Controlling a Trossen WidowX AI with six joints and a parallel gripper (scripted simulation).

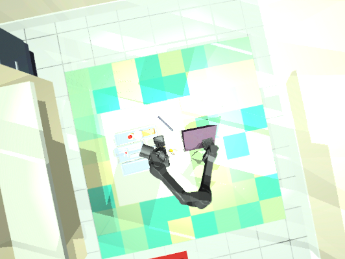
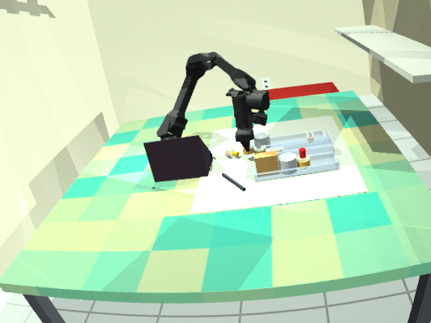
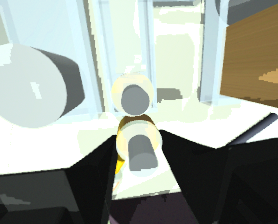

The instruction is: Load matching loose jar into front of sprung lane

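My gripper tip is now 60 mm short of the brown box and 130 mm to the left of it. The rest, counted from my gripper tip: lane rack 190 mm ahead, 30 mm to the right, 20 mm below; dark pen 60 mm behind, 150 mm to the right, 40 mm below.
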